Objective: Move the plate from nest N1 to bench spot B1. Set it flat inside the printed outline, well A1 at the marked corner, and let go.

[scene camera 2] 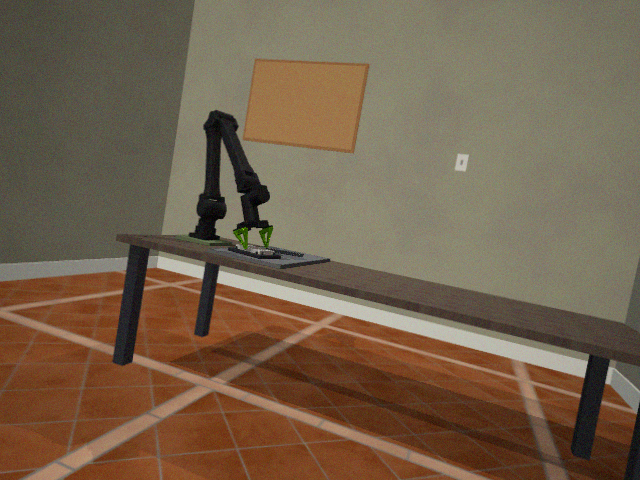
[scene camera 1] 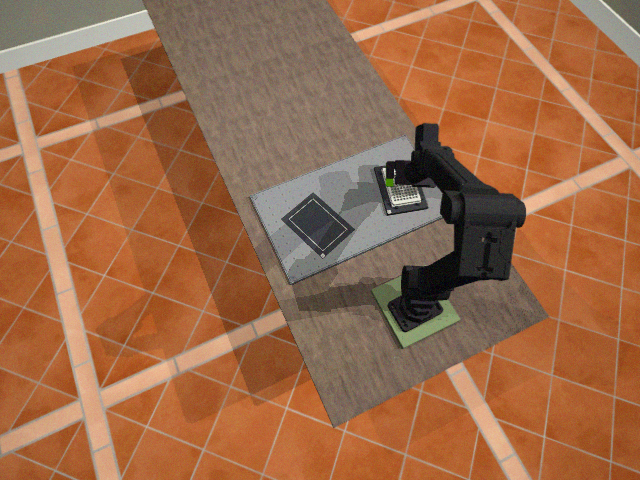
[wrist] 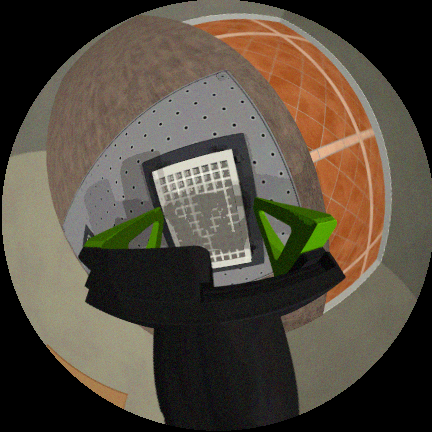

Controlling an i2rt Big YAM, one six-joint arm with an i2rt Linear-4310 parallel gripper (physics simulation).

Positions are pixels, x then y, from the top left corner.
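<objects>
As for my gripper, it shows in the wrist view, in scene camera 2, and in scene camera 1 point(402, 179). There's a spot on the gripper where point(scene camera 2: 265, 226) and point(wrist: 126, 250) are the same spot.
</objects>
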